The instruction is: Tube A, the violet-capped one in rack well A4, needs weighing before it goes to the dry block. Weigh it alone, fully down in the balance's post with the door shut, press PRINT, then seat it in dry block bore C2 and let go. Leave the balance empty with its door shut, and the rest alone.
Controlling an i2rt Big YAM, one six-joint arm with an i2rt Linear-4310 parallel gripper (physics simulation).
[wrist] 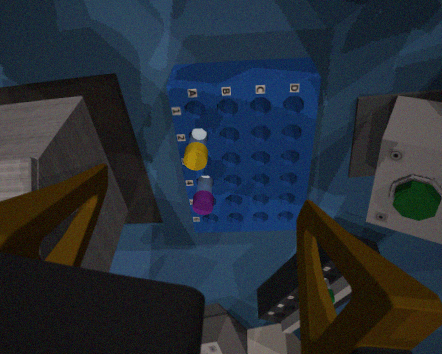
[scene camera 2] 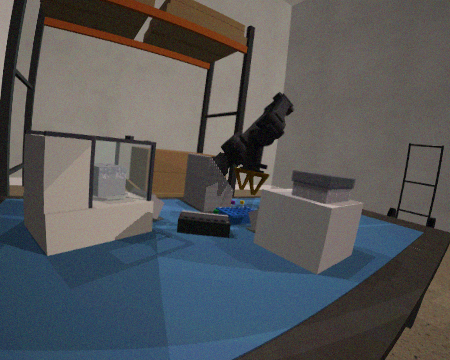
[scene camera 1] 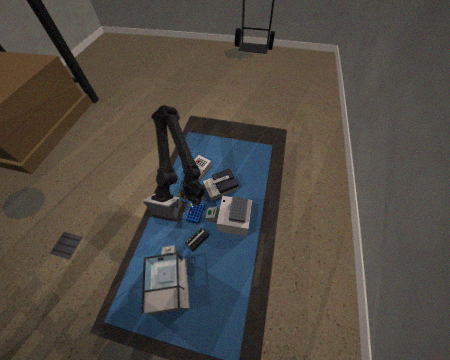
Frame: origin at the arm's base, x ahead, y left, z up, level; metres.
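Seen in the pictures: gripper, fingertip midpoint: (wrist: 206, 192) (scene camera 2: 246, 192) (scene camera 1: 192, 201); arm's base, origin of the base link: (scene camera 2: 211, 172) (scene camera 1: 162, 198).
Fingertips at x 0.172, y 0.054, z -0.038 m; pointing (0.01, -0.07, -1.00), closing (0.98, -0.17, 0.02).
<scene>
Pixels of each thing's top centre, then the offset from my fingertips to it. "spot": a spot on its surface instead.
- blue rack, middle of its top: (wrist: 246, 170) (scene camera 2: 239, 210) (scene camera 1: 195, 211) 0.022 m ahead, 0.033 m right, 0.057 m down
- balance, middle of its top: (scene camera 2: 110, 133) (scene camera 1: 160, 270) 0.051 m ahead, 0.435 m right, 0.136 m up
- long black block, middle of its top: (wrist: 319, 309) (scene camera 2: 205, 213) (scene camera 1: 196, 237) 0.104 m ahead, 0.192 m right, 0.039 m down
- green-capped tube, middle of its top: (wrist: 327, 301) 0.102 m ahead, 0.160 m right, 0.030 m down
- yellow-capped tube, middle of its top: (wrist: 195, 161) (scene camera 2: 242, 200) 0.009 m back, 0.007 m right, 0.032 m down
- small unit with a green button, surface spot: (wrist: 416, 200) spot: 0.118 m ahead, 0.018 m right, 0.017 m down
- white box with a grey top, middle of its top: (scene camera 2: 303, 170) (scene camera 1: 227, 206) 0.233 m ahead, 0.004 m right, 0.103 m up
Tube A, with its violet cap (wrist: 203, 202) (scene camera 2: 233, 202), stands in the blue rack (wrist: 245, 120) (scene camera 2: 239, 214) (scene camera 1: 196, 215), in column A near label 4. My gripper (wrist: 206, 192) (scene camera 2: 249, 192) (scene camera 1: 192, 201) is open and empty above the rack, its fingers wide apart on either side of the tube in the wrist view. The balance (scene camera 1: 165, 301) (scene camera 2: 100, 220) has a glass chamber with a pale block inside; its door state is unclear. A long black block (scene camera 1: 197, 240) (scene camera 2: 203, 227) (wrist: 280, 290) with small labelled holes holds a green-capped tube (wrist: 331, 296).
A yellow-capped tube (wrist: 195, 156) (scene camera 2: 242, 202) stands in column A beside tube A. A small unit with a green button (wrist: 416, 200) is beside the rack. A white box with a grey top (scene camera 1: 230, 228) (scene camera 2: 285, 225) stands beyond it. The arm's base (scene camera 1: 162, 207) is close to the rack.
</scene>
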